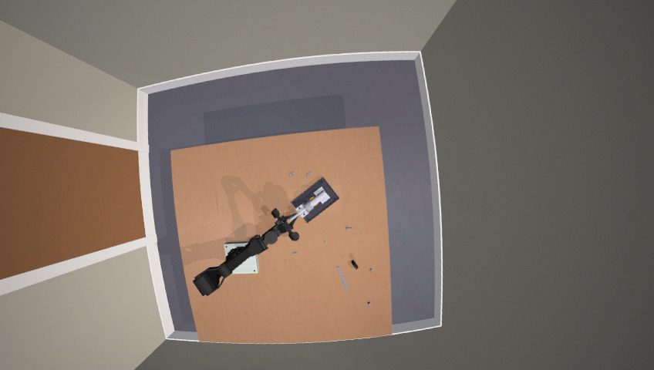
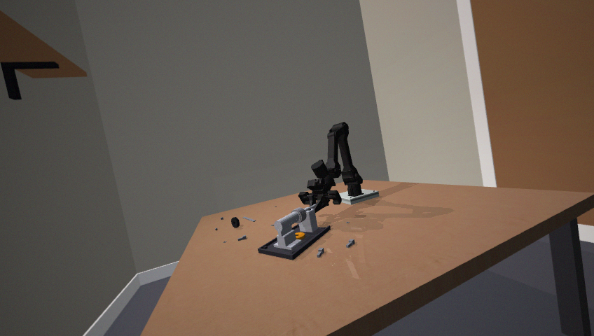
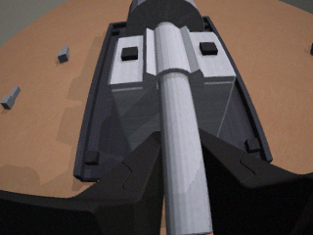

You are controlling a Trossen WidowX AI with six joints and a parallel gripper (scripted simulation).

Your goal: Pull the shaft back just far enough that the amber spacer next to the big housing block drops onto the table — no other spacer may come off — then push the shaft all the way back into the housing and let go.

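The grey steel shaft lies 50 mm ahead of my gripper tip, 30 mm to the left of it and 20 mm above it. From my gripper tip the other things lie so: black disc: 290 mm ahead, 320 mm to the right, 40 mm below; amber spacer: 90 mm ahead, 60 mm to the left, 50 mm below; thin grey strip: 220 mm ahead, 410 mm to the right, 60 mm below.
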